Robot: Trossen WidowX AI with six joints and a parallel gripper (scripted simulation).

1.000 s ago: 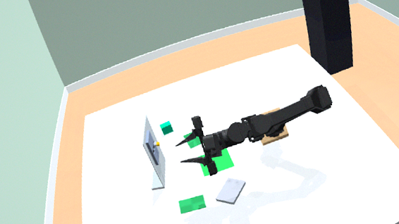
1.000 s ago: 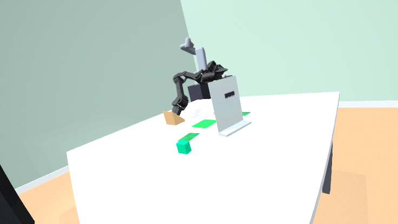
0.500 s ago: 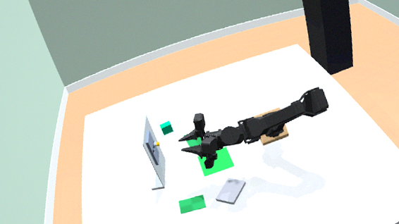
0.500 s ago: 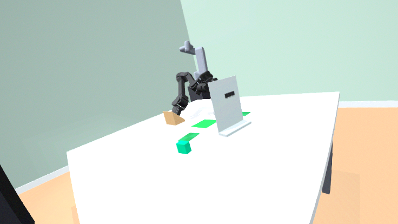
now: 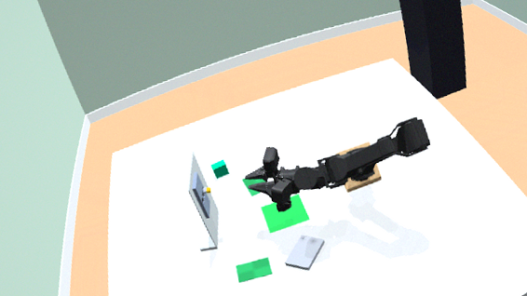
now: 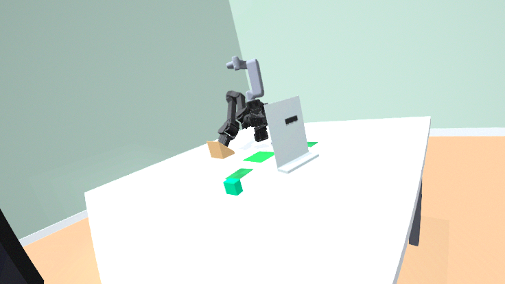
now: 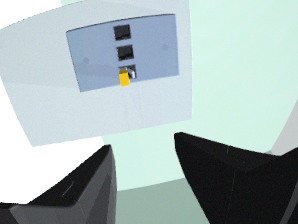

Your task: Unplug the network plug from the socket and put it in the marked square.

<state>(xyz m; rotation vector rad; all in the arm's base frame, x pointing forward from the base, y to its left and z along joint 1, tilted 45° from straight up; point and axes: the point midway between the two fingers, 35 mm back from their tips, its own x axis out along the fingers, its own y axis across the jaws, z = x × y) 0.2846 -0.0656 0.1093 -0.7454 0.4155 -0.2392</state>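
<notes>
Right now the yellow plug is 12 cm ahead of my gripper tip and 3 cm to the right of it. The rest, counted from my gripper tip: green marked square: 16 cm below, 7 cm behind; then grey flat plate: 18 cm to the left, 15 cm below, 8 cm behind; then grey panel: 14 cm ahead, 5 cm below, 2 cm to the right.
</notes>
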